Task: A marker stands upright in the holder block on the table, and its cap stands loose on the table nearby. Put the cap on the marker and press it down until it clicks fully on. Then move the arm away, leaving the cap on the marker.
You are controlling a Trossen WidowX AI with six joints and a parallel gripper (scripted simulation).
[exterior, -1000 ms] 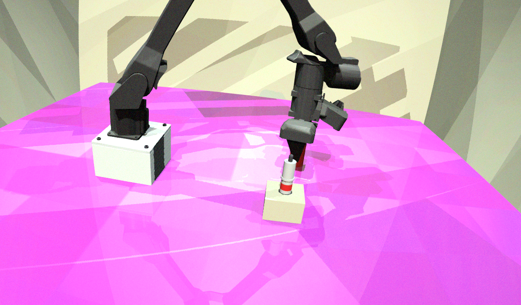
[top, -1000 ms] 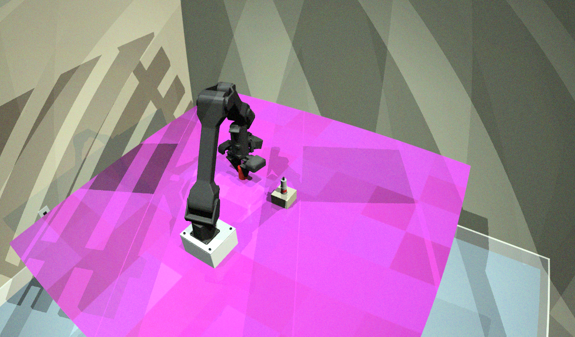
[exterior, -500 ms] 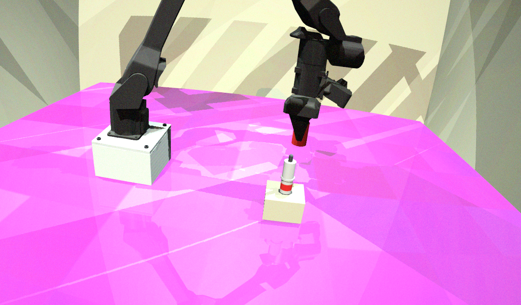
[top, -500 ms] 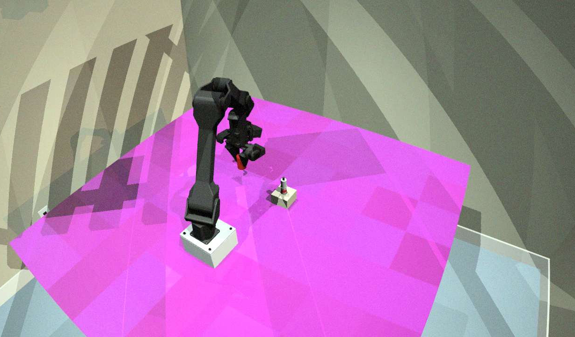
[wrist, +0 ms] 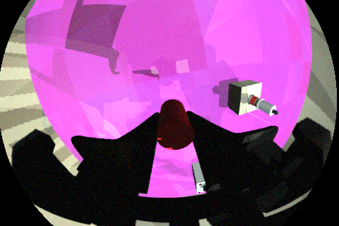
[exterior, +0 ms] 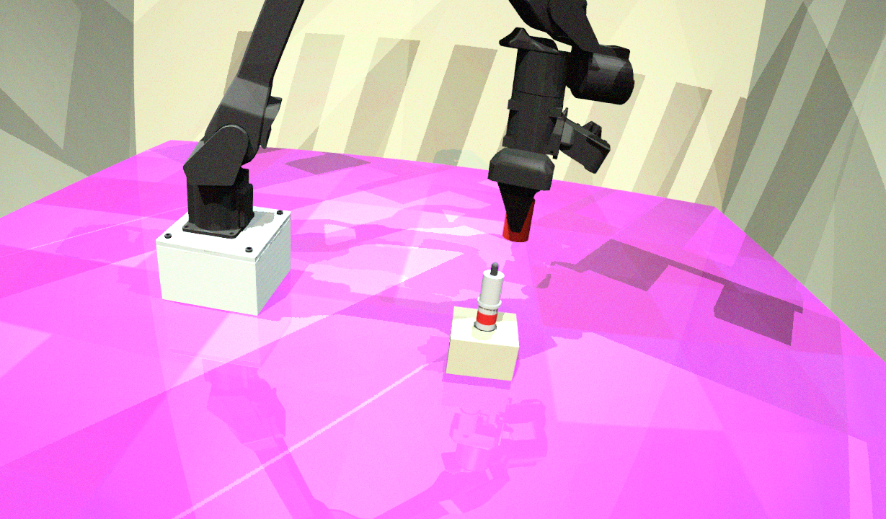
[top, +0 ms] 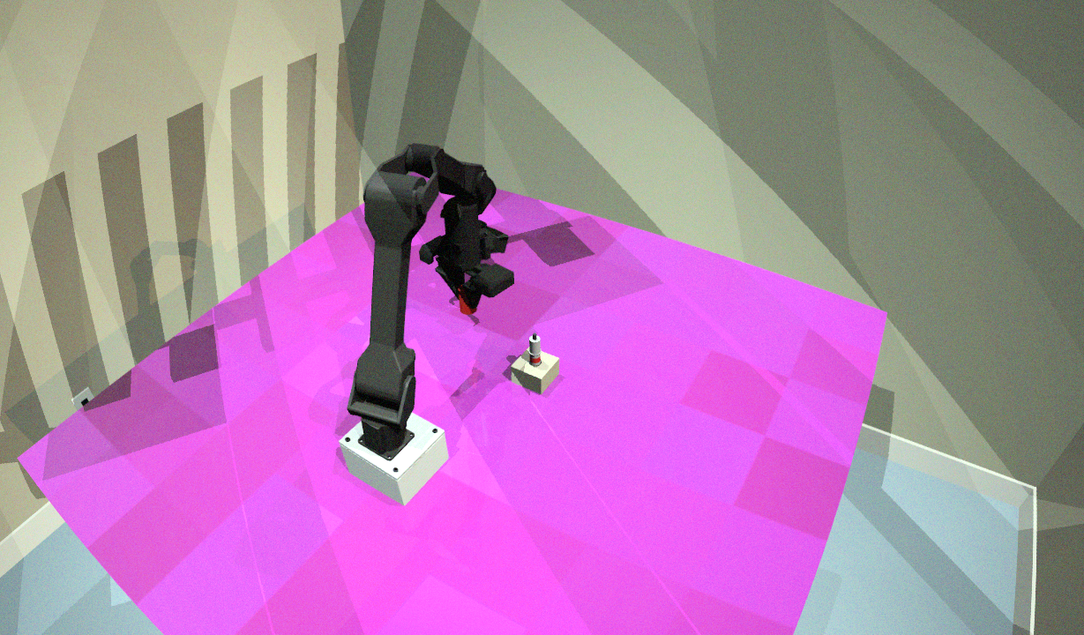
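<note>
The cream holder block lies 40 mm behind my gripper tip, 160 mm to the right of it and 60 mm below it. Round my gripper tip: red cap 10 mm above.
</note>
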